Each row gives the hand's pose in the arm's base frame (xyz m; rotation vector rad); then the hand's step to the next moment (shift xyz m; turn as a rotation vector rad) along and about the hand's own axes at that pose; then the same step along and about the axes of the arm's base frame.
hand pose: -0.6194 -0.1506 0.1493 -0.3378 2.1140 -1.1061
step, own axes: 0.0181 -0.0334 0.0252 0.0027 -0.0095 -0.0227
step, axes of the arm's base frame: 0.0017 -0.0448 0.0085 -0.0186 0.0067 0.0148
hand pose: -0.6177 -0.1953 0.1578 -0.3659 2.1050 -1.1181
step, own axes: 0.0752 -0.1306 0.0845 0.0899 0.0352 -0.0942
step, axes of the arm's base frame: -0.0036 -0.1681 0.0397 -0.1270 0.0290 -0.0349
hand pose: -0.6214 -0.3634 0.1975 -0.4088 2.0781 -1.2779
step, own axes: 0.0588 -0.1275 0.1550 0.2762 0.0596 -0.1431
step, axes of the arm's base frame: 0.0518 -0.1981 0.0424 -0.2953 -0.0323 -0.1097
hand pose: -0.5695 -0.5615 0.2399 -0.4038 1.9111 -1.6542
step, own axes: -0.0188 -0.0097 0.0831 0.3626 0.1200 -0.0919
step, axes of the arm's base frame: 0.0632 -0.0575 0.0079 -0.3246 -0.1112 -0.1913
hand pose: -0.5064 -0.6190 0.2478 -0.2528 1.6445 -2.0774
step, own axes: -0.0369 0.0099 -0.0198 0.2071 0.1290 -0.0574
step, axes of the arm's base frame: 0.0262 0.0329 -0.0093 -0.1724 -0.0694 -0.1682
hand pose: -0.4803 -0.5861 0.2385 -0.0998 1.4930 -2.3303
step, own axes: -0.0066 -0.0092 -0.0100 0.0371 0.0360 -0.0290
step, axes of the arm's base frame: 0.0011 0.0143 0.0047 -0.0322 -0.0010 -0.0498
